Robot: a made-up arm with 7 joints.
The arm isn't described. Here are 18 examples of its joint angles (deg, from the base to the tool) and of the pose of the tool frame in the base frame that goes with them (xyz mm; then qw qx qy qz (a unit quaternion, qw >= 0)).
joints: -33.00 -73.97 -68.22 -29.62 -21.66 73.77 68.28
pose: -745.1 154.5 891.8 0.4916 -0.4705 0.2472 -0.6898
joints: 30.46 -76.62 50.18 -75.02 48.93 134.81 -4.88
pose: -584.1 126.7 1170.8 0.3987 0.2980 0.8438 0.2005
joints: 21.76 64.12 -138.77 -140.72 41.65 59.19 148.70
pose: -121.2 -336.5 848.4 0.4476 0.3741 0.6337 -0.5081
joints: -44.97 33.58 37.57 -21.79 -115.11 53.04 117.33
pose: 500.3 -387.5 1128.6 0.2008 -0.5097 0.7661 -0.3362
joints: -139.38 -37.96 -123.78 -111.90 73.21 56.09 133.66
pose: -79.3 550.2 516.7 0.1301 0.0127 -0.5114 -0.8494
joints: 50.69 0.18 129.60 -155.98 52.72 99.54 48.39
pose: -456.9 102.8 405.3 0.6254 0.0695 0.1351 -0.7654
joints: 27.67 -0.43 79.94 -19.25 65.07 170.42 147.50
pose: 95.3 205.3 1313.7 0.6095 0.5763 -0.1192 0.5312
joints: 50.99 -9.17 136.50 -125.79 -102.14 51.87 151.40
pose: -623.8 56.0 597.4 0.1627 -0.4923 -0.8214 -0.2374
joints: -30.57 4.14 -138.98 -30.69 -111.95 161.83 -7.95
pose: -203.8 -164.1 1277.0 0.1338 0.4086 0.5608 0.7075
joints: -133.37 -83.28 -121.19 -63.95 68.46 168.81 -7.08
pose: 241.3 604.5 311.9 0.6079 -0.1917 -0.5252 0.5638
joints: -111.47 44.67 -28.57 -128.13 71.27 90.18 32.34
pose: -402.8 -266.9 222.6 0.8294 0.0347 0.1433 -0.5389
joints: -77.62 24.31 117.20 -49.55 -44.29 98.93 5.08
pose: 466.6 -47.9 1312.9 0.0982 0.8296 0.3941 -0.3832
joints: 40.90 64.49 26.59 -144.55 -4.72 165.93 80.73
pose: 19.9 375.2 133.0 0.1799 -0.3573 -0.0508 0.9151
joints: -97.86 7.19 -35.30 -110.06 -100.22 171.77 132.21
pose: -260.8 -527.4 716.5 0.2588 -0.6051 0.7524 -0.0290
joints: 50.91 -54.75 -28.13 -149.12 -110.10 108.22 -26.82
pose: 344.2 197.9 842.1 0.7268 0.3029 0.0014 -0.6165
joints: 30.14 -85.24 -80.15 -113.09 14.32 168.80 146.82
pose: 20.8 -623.0 669.5 0.7844 0.3527 -0.0698 -0.5053
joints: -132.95 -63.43 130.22 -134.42 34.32 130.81 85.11
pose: 498.5 -283.2 344.8 0.4443 -0.5702 0.5735 0.3854
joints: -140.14 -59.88 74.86 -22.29 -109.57 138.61 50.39
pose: 677.2 164.5 976.2 0.7830 0.3130 -0.5367 -0.0297
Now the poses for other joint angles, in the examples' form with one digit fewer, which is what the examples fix.
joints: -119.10 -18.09 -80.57 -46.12 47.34 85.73 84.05
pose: -277 317 1277 0.126 -0.346 0.469 -0.803
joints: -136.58 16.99 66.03 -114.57 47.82 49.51 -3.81
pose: 218 -628 606 0.741 -0.277 -0.566 0.232
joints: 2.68 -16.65 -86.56 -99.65 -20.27 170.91 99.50
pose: -35 -532 1007 0.430 -0.713 0.321 -0.450
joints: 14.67 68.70 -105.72 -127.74 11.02 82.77 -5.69
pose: 71 -521 746 0.668 -0.251 0.420 0.560
